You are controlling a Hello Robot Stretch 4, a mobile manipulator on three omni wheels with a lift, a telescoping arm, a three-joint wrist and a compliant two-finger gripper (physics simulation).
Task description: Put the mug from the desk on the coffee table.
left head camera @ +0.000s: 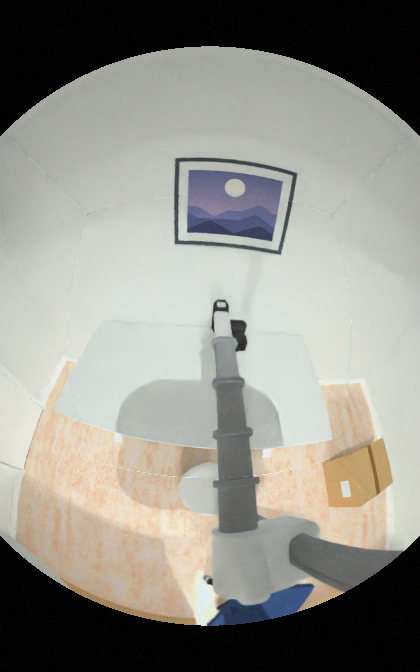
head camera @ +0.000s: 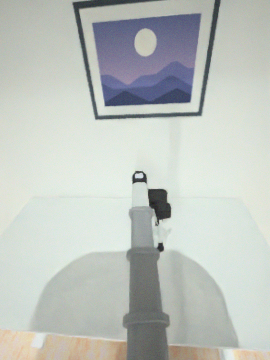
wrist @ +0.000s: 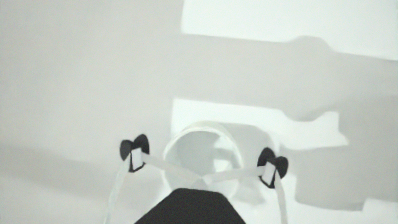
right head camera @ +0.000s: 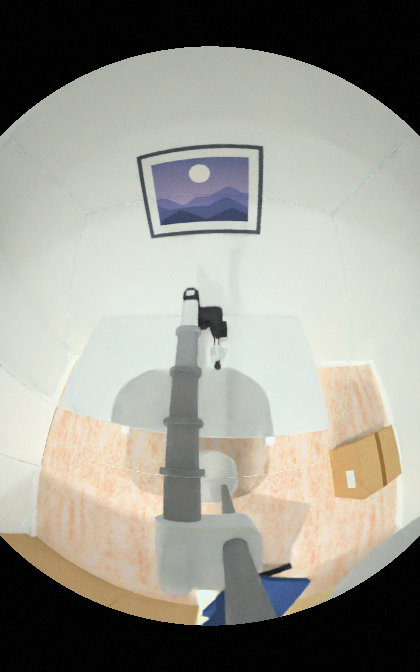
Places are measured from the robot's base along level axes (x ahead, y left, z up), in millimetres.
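Where they show: gripper, between the fingertips: (head camera: 158, 237) (wrist: 203, 153).
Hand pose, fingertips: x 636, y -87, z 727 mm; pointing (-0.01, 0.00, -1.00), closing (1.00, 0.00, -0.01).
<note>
After its pixels a point has its place.
The white mug (head camera: 166, 233) {z 749, x 646, y -128 mm} (right head camera: 224, 346) (wrist: 192, 145) {z 701, x 620, y -85 mm} stands on the pale desk (head camera: 240, 290) {z 693, x 382, y -407 mm} (left head camera: 300, 400) (right head camera: 295, 400). In the wrist view I look down at its round rim. My gripper (head camera: 160, 246) (right head camera: 217, 365) (wrist: 203, 153) {z 727, x 636, y -87 mm} is open, with one dark fingertip on each side of the mug's rim and a gap to it on both sides. In the left head camera view the arm hides the fingers and the mug. How high the fingertips are relative to the rim is hard to tell. I cannot make out the coffee table.
The wall with a framed picture (head camera: 147, 65) {z 1481, x 986, y -62 mm} (left head camera: 232, 205) (right head camera: 202, 190) rises behind the desk. A round white seat (left head camera: 197, 487) (right head camera: 217, 467) is at the desk's front edge. A cardboard box (left head camera: 350, 475) (right head camera: 357, 465) is on the floor to the right. A blue object (left head camera: 280, 602) (right head camera: 285, 590) shows at the bottom.
</note>
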